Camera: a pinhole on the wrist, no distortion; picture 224 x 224 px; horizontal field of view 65.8 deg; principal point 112.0 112.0 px. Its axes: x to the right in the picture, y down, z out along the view. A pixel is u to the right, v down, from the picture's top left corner.
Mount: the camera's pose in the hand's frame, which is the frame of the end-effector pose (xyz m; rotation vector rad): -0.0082 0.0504 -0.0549 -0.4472 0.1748 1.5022
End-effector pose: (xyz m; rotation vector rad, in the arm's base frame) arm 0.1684 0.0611 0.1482 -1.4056 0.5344 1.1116
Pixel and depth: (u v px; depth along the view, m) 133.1 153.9 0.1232
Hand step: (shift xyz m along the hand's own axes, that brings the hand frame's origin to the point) -0.0563 0.1124 0.0458
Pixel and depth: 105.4 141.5 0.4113
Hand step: -0.1445 0.1967 0.3116
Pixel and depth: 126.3 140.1 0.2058
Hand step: -0.0729 0.1465 0.1193
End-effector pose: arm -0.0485 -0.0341 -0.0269 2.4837 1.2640 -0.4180
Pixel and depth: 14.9 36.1 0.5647
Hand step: 0.1209 -0.0227 0.6222
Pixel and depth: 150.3 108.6 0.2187
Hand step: -0.0356 0.1802 0.1256
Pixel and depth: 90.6 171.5 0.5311
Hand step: -0.2782 0.1981 0.4194
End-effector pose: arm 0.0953 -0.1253 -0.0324 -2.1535 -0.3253 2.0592
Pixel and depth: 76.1 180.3 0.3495
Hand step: -0.2056 0.1207 0.2653
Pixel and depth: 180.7 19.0 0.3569
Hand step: 0.1336 0.3188 0.2485
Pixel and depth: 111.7 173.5 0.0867
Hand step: -0.0525 0.0842 0.0183
